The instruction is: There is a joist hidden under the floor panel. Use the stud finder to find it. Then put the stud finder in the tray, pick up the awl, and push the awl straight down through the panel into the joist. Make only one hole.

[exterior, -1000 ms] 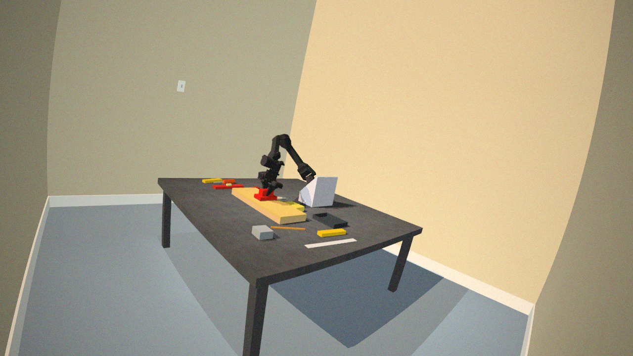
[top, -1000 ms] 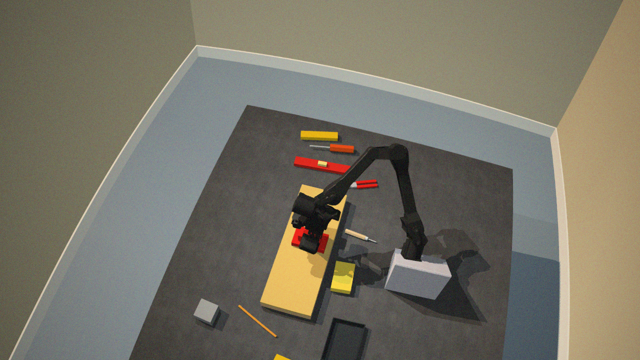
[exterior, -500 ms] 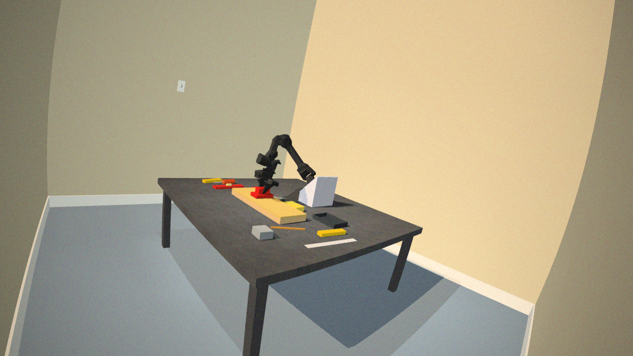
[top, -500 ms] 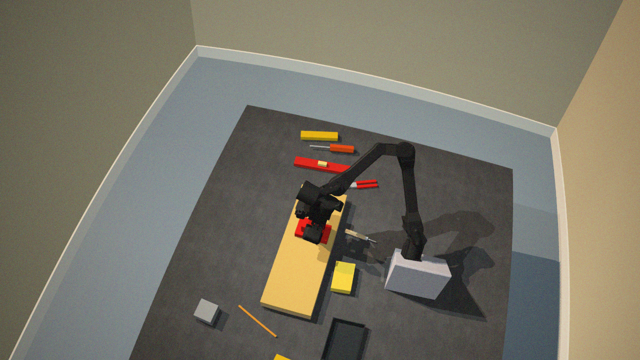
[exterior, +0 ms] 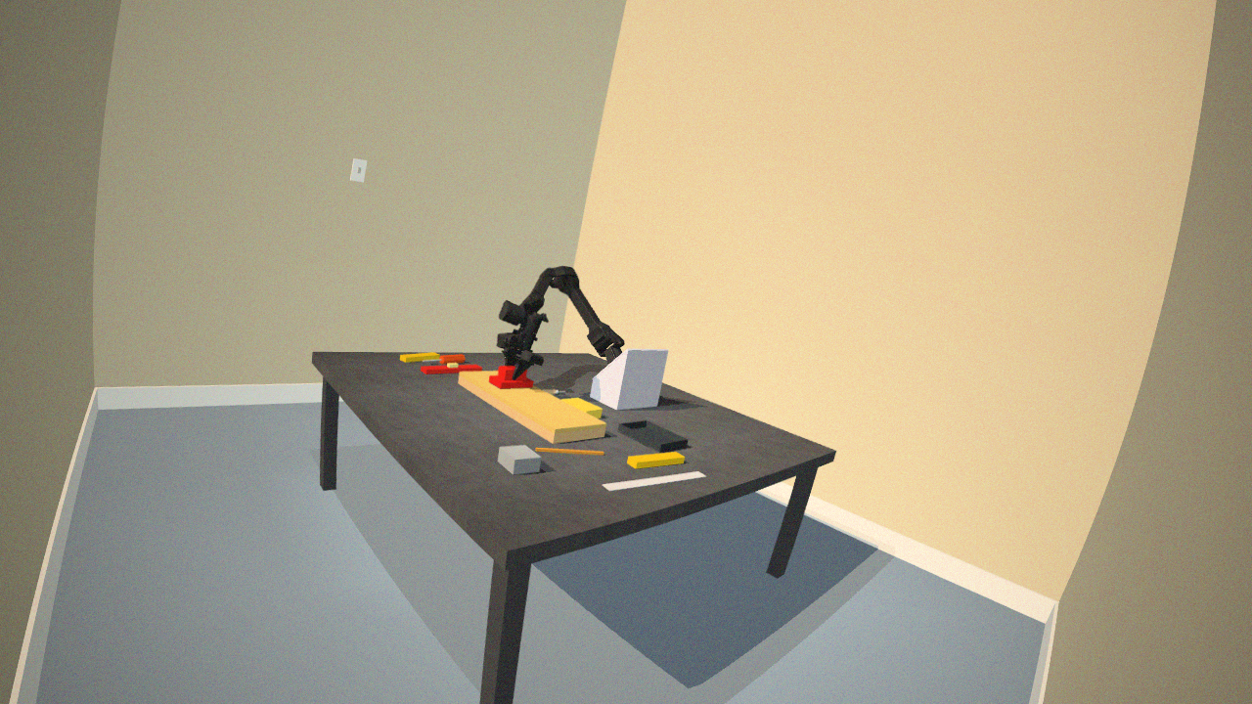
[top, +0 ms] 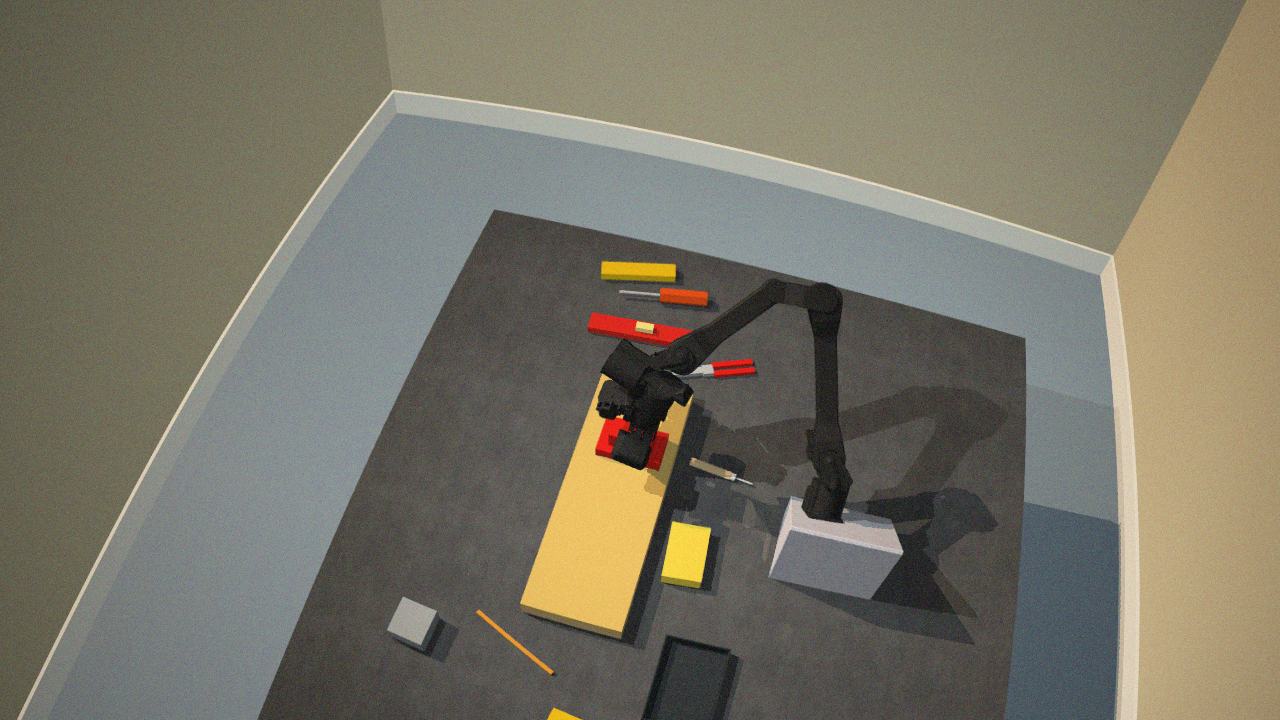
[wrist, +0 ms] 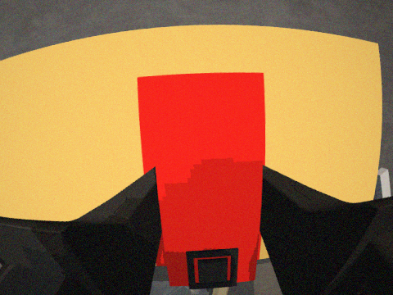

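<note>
Right now my gripper tip is 40 mm past the square indicator, 10 mm to the right of it and 30 mm below it. Round my gripper tip: red stud finder: 20 mm behind, 20 mm above; awl: 190 mm behind, 20 mm to the left, 60 mm below; yellow block: 130 mm behind, 200 mm to the left, 50 mm below.
</note>
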